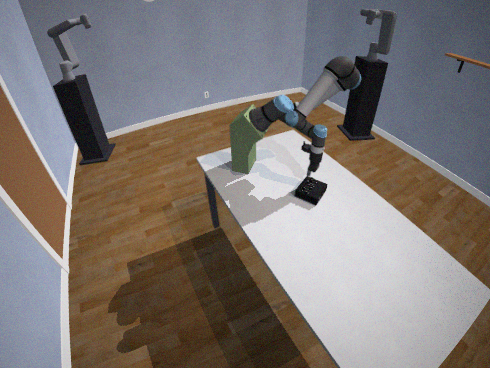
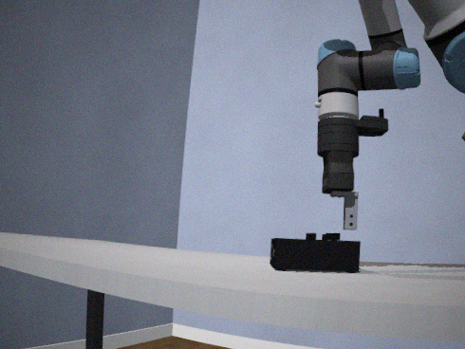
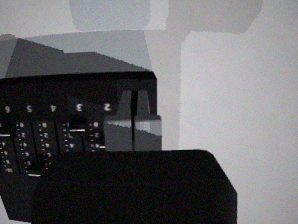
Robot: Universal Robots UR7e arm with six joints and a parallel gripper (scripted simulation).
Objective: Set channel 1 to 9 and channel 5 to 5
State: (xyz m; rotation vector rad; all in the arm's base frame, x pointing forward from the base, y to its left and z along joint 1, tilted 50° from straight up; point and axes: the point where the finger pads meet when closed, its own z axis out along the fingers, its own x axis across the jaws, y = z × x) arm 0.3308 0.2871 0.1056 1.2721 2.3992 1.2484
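Right now the channel 1 fader cap is 3 cm below my hand, 2 cm to the left of it and 2 cm ahead of it. Also, from my hand: channel 2 fader cap: 4 cm ahead, 3 cm below, 1 cm to the left; then channel 3 fader cap: 4 cm ahead, 3 cm below, 2 cm to the right; then channel 5 fader cap: 10 cm ahead, 3 cm below, 2 cm to the right.
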